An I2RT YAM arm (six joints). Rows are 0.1 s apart.
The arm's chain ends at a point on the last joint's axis. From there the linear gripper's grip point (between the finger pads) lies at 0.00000 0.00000 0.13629 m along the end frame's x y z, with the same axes.
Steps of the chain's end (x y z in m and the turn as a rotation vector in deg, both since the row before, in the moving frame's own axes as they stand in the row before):
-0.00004 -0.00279 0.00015 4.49 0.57 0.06
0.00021 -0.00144 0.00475 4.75 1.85 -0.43
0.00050 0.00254 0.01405 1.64 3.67 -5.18
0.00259 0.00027 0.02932 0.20 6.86 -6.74
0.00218 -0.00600 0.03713 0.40 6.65 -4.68
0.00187 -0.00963 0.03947 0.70 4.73 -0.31
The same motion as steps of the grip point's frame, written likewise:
0.00132 -0.01346 -0.00028 4.49 0.57 0.06
0.00456 -0.01274 0.00421 4.75 1.85 -0.43
0.00903 -0.00175 0.01371 1.64 3.67 -5.18
0.01880 -0.00116 0.02834 0.20 6.86 -6.74
0.01791 -0.00759 0.03621 0.40 6.65 -4.68
0.01310 -0.01132 0.03900 0.70 4.73 -0.31

